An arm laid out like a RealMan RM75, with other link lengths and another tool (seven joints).
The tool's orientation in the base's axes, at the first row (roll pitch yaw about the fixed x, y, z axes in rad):
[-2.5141 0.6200 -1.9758]
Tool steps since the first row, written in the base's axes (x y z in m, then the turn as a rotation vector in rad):
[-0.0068 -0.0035 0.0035 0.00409 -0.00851 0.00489]
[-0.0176 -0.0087 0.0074 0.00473 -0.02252 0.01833]
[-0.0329 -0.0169 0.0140 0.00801 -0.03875 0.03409]
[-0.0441 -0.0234 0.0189 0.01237 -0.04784 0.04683]
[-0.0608 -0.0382 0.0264 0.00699 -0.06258 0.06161]
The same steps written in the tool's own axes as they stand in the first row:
[0.0028 0.0003 -0.0079 0.00221 -0.01021 -0.00197]
[0.0079 0.0017 -0.0194 0.00468 -0.02589 -0.01317]
[0.0151 0.0027 -0.0365 0.00661 -0.04568 -0.02444]
[0.0207 0.0031 -0.0491 0.00461 -0.06018 -0.03150]
[0.0327 0.0003 -0.0691 0.00877 -0.07328 -0.04810]

